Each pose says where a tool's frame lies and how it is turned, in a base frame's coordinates. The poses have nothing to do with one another.
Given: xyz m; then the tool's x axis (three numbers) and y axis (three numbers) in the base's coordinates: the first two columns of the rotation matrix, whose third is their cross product.
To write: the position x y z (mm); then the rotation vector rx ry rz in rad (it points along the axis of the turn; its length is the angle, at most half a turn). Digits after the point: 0 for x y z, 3 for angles.
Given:
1: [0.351, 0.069, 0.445, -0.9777, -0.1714, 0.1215, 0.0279, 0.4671, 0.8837]
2: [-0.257, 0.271, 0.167, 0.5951, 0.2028, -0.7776, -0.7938, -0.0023, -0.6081]
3: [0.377, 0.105, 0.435, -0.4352, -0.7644, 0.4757, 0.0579, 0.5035, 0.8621]
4: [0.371, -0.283, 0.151, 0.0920, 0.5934, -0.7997, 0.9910, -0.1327, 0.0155]
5: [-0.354, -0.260, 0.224, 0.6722, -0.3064, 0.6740, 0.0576, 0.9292, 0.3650]
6: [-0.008, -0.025, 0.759, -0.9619, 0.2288, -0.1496, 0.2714, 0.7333, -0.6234]
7: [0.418, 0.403, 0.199, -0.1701, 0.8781, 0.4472, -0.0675, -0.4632, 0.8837]
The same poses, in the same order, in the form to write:
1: [351, 69, 445, 0.125, -2.520, -1.524]
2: [-257, 271, 167, -1.356, 0.557, 0.851]
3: [377, 105, 435, 0.595, -1.779, -1.065]
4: [371, -283, 151, 1.793, 1.557, -0.881]
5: [-354, -260, 224, 0.328, -0.811, -0.209]
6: [-8, -25, 759, 0.414, 2.866, -1.046]
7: [418, 403, 199, 1.388, 0.974, 1.719]
